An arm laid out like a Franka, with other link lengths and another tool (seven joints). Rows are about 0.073 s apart.
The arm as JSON. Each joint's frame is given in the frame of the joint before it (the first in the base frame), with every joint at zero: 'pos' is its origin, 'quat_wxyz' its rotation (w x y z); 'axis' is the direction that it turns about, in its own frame. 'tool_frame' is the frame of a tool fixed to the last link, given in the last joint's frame.
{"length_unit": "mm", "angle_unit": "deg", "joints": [
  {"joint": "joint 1", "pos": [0.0, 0.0, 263.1], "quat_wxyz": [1.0, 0.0, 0.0, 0.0], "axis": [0.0, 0.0, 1.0]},
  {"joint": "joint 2", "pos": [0.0, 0.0, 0.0], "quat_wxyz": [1.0, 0.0, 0.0, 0.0], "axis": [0.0, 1.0, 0.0]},
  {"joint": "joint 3", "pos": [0.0, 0.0, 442.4], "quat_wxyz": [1.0, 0.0, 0.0, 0.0], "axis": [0.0, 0.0, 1.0]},
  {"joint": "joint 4", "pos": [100.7, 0.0, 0.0], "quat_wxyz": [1.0, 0.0, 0.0, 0.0], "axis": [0.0, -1.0, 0.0]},
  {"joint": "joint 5", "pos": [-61.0, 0.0, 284.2], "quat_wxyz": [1.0, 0.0, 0.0, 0.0], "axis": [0.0, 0.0, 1.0]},
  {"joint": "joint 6", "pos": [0.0, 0.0, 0.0], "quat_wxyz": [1.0, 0.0, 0.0, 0.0], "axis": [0.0, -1.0, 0.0]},
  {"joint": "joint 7", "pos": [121.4, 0.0, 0.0], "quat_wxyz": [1.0, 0.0, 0.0, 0.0], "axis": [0.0, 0.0, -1.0]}
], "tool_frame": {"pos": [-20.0, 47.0, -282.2], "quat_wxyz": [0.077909, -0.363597, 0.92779, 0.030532]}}
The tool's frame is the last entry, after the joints.
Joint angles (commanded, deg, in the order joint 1, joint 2, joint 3, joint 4, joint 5, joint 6, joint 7), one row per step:
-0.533, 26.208, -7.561, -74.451, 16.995, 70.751, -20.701
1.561, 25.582, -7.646, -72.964, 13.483, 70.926, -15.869
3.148, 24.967, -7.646, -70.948, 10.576, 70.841, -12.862
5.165, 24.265, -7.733, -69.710, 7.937, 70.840, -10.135
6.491, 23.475, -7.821, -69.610, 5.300, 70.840, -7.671
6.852, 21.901, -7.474, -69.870, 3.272, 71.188, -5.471
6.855, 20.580, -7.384, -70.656, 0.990, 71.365, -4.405
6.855, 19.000, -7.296, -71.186, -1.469, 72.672, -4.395
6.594, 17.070, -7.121, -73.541, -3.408, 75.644, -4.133
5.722, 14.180, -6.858, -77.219, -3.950, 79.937, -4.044
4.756, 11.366, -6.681, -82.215, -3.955, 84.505, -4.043
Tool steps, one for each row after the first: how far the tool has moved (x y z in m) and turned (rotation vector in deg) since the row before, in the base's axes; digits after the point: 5 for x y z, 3 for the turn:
0.00455, 0.00382, 0.00479, -5.823, -0.645, -1.511
0.00589, 0.00166, 0.00956, -4.278, -1.741, -0.599
0.00261, 0.00619, 0.00819, -3.759, -1.462, -0.255
-0.00147, -0.00075, 0.00449, -3.527, -0.656, -0.869
-0.00200, -0.00391, 0.01116, -2.508, -1.562, -1.311
-0.00478, -0.01127, 0.00655, -2.456, -0.703, -0.896
0.00066, -0.01277, 0.01078, -2.245, -2.338, 0.136
0.00088, -0.01210, 0.00563, -1.732, -2.535, -0.186
-0.00079, -0.01006, 0.00866, -0.183, -3.465, -0.401
-0.00574, -0.00856, 0.00059, 0.315, -2.352, -0.491

